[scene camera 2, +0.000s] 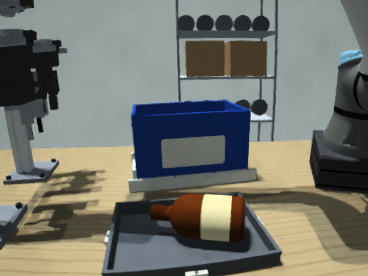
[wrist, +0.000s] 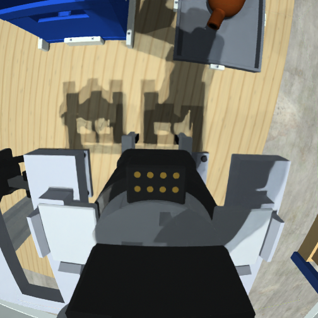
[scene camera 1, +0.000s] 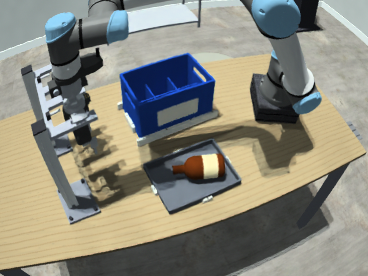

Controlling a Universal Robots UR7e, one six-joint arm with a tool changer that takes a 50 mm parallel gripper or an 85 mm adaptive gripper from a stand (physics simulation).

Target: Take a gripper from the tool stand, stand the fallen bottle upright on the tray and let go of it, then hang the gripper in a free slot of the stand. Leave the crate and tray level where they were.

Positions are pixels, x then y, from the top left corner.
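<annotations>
The marked spots on a blue crate (scene camera 1: 156, 96) and a grey tray (scene camera 1: 176, 191) are 0.34 m apart. A brown bottle (scene camera 1: 204, 166) is 1.03 m from the lens. The grey tray is 1.06 m from the lens. The blue crate is 1.20 m from the lens. The brown bottle is nearer to the lens than the blue crate.
</annotations>
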